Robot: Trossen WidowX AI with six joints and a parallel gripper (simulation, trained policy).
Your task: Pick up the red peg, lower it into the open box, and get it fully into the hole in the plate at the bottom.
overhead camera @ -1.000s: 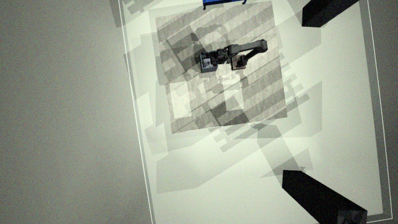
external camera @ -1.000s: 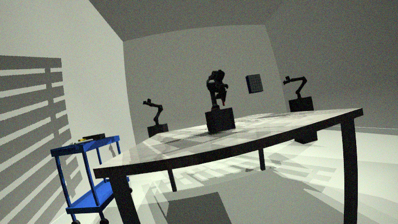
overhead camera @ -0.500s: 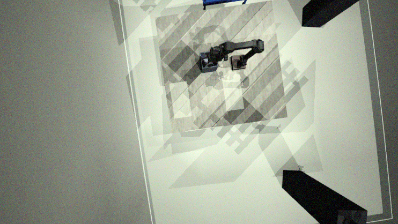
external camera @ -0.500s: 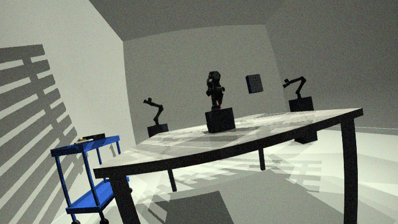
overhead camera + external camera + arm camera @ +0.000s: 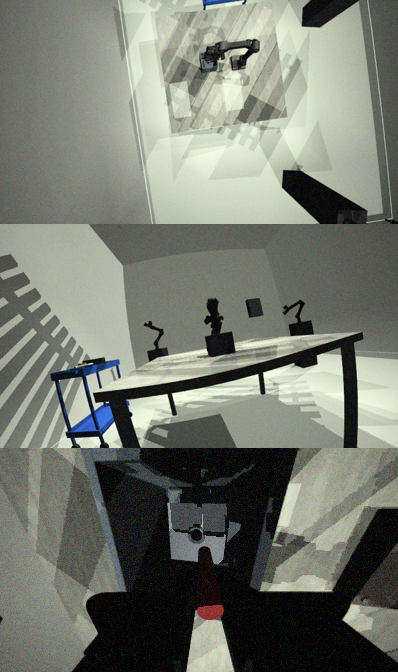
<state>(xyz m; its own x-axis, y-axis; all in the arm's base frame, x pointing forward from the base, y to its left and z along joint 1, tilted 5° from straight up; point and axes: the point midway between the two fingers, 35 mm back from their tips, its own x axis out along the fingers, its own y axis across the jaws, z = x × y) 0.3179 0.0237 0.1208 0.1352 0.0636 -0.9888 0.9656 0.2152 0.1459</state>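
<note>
Now: gripper tip 1 cm to the left of the red peg and 1 cm below it. Round my gripper tip: grey plate (3 cm ahead, 1 cm to the right, 10 cm below).
</note>
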